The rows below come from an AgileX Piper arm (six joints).
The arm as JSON. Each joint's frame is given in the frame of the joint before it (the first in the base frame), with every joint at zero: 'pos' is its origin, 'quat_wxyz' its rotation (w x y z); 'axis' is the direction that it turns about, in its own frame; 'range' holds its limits. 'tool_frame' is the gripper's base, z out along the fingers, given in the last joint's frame.
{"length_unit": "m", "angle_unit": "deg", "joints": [
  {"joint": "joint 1", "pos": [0.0, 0.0, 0.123], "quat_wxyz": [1.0, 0.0, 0.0, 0.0], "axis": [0.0, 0.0, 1.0], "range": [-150.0, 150.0]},
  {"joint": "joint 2", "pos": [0.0, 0.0, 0.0], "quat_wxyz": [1.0, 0.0, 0.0, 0.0], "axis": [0.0, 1.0, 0.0], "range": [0.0, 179.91]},
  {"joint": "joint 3", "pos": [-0.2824, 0.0, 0.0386], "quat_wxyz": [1.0, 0.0, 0.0, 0.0], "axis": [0.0, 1.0, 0.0], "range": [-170.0, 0.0]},
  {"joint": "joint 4", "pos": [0.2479, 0.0, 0.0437], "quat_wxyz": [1.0, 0.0, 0.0, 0.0], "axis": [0.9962, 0.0, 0.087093], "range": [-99.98, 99.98]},
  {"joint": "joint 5", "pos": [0.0, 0.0, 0.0], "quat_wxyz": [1.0, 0.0, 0.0, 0.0], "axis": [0.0, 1.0, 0.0], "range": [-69.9, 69.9]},
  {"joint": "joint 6", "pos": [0.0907, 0.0, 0.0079], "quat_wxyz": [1.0, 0.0, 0.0, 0.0], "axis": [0.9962, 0.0, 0.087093], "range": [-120.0, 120.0]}
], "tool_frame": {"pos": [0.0, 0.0, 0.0], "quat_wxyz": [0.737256, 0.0, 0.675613, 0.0]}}
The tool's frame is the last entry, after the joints.
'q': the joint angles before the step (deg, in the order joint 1, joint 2, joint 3, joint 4, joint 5, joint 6). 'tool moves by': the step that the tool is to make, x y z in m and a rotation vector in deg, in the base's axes. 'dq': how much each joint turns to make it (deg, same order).
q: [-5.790, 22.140, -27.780, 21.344, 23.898, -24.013]
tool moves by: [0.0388, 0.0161, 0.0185, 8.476, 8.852, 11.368]
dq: [0.011, 13.555, -7.877, 21.224, 8.861, -13.796]
